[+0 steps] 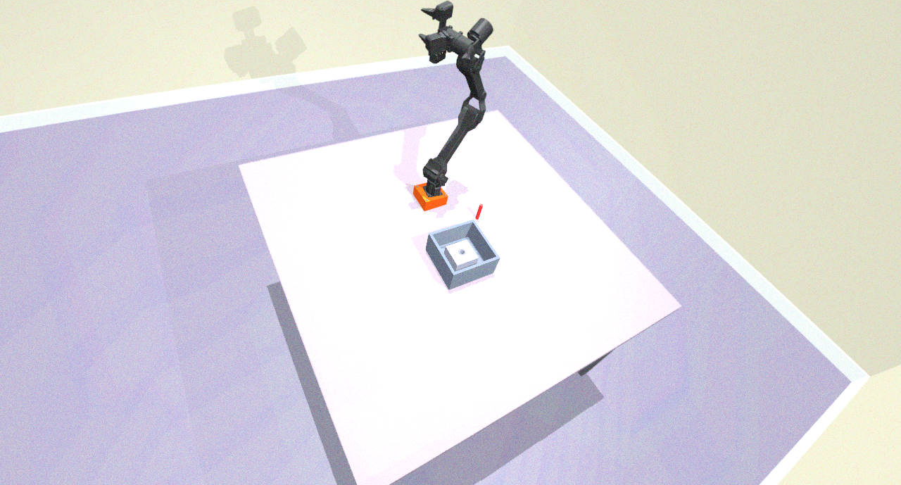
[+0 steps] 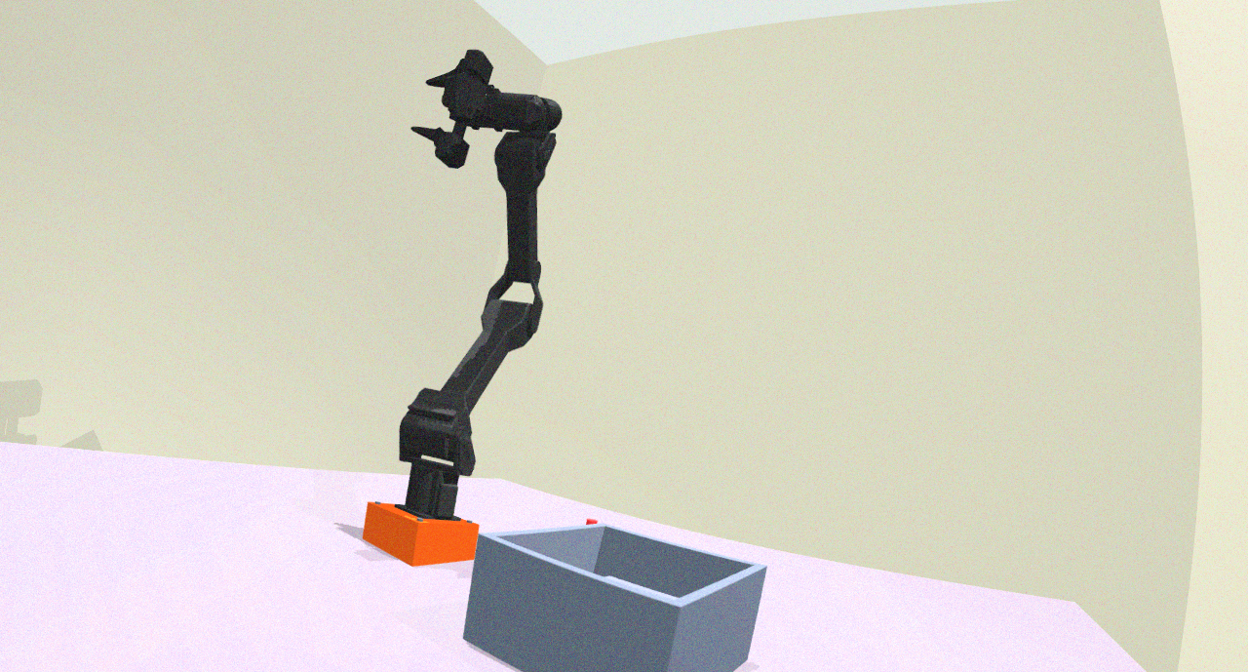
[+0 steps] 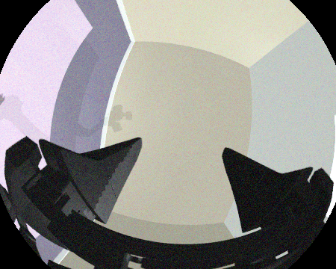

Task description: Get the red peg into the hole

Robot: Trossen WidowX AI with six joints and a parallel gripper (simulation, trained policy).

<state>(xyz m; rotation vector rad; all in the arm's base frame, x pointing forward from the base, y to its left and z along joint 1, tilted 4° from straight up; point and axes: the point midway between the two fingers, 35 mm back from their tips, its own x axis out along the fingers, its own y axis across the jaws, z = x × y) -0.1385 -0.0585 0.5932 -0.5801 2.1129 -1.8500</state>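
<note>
Right now my gripper tip is 35 cm short of the red peg, 18 cm to the right of it and 60 cm above it. From my gripper tip the other things lie so: grey box (52 cm ahead, 2 cm to the left, 61 cm below); pale plate (52 cm ahead, 2 cm to the left, 59 cm below).
</note>
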